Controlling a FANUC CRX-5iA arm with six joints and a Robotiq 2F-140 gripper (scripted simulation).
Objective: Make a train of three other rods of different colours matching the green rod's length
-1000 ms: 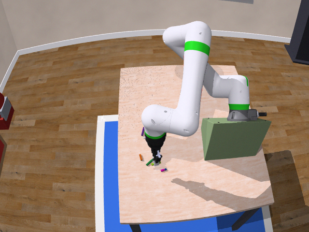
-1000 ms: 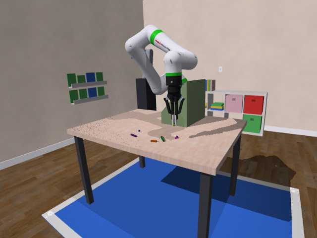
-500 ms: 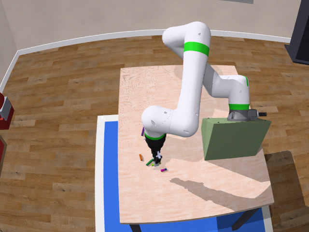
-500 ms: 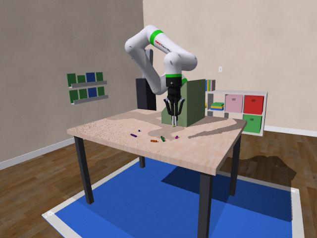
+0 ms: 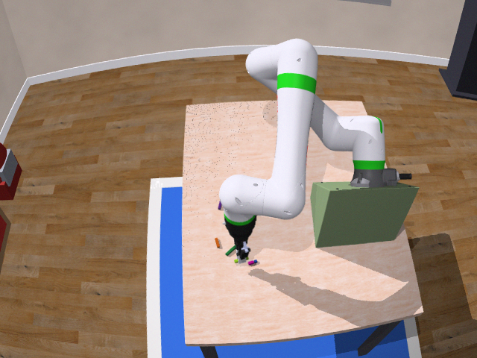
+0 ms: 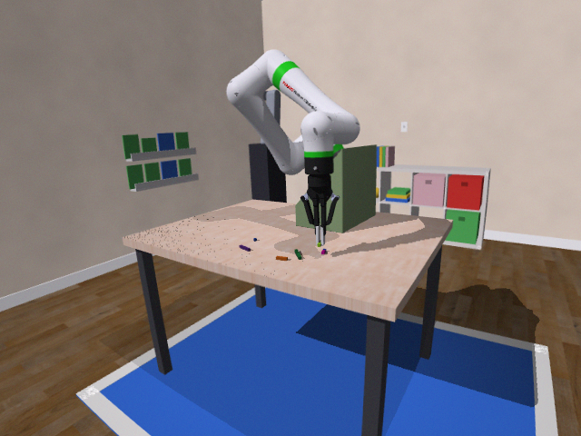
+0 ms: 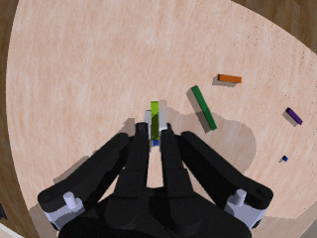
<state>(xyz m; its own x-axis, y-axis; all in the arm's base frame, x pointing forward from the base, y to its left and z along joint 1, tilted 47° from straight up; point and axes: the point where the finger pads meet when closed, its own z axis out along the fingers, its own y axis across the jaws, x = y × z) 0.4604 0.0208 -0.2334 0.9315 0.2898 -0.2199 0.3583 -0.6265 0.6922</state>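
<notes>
Right now the magenta rod is 30 mm behind my hand, 10 mm to the right of it and 70 mm below it. Round my hand: lime rod (30 mm below); then orange rod (90 mm ahead, 90 mm to the right, 70 mm below); then green rod (30 mm ahead, 70 mm to the right, 70 mm below).
</notes>
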